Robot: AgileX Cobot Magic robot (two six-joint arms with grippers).
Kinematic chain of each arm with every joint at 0, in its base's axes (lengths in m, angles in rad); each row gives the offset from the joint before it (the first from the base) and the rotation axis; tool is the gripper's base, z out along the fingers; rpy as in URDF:
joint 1: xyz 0 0 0.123 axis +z
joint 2: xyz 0 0 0 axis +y
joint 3: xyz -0.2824 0 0.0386 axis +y
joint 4: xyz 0.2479 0 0.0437 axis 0.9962 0 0.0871
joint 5: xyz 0 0 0 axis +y
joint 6: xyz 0.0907 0 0.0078 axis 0.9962 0 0.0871
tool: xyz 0 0 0 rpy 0 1.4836 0
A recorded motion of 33 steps. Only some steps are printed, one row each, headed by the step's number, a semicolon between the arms.
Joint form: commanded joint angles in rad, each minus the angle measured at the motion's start. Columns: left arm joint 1, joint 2, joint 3, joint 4, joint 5, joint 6; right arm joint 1, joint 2, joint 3, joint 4, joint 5, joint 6.
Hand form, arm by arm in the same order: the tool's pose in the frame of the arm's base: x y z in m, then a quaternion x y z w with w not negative. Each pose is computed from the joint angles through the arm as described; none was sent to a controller.
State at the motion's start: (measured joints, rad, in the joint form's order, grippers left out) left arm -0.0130 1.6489 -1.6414 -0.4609 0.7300 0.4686; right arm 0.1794 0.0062 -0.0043 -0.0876 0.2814 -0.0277
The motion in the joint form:
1: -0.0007 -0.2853 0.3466 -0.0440 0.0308 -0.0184; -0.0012 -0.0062 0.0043 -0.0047 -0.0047 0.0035
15: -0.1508 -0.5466 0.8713 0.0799 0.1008 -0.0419; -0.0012 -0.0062 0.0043 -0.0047 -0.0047 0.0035
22: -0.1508 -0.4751 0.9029 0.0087 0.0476 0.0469; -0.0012 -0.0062 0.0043 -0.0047 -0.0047 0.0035
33: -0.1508 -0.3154 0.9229 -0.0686 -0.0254 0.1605; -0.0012 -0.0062 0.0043 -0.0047 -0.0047 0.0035
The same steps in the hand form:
1: 0.2964 -0.0345 0.3801 0.11005 0.88482 -0.14062 0.43035; 0.0544 0.0075 0.1881 -0.10384 0.76343 0.01108 0.63739
15: 0.1931 -0.0573 0.2774 0.19135 0.93685 -0.13388 0.26034; 0.0544 0.0075 0.1881 -0.10384 0.76343 0.01108 0.63739
22: 0.2035 -0.0620 0.2573 0.20249 0.93656 -0.14812 0.24478; 0.0544 0.0075 0.1881 -0.10384 0.76343 0.01108 0.63739
33: 0.2250 -0.0674 0.2203 0.21243 0.94245 -0.15776 0.20440; 0.0544 0.0075 0.1881 -0.10384 0.76343 0.01108 0.63739

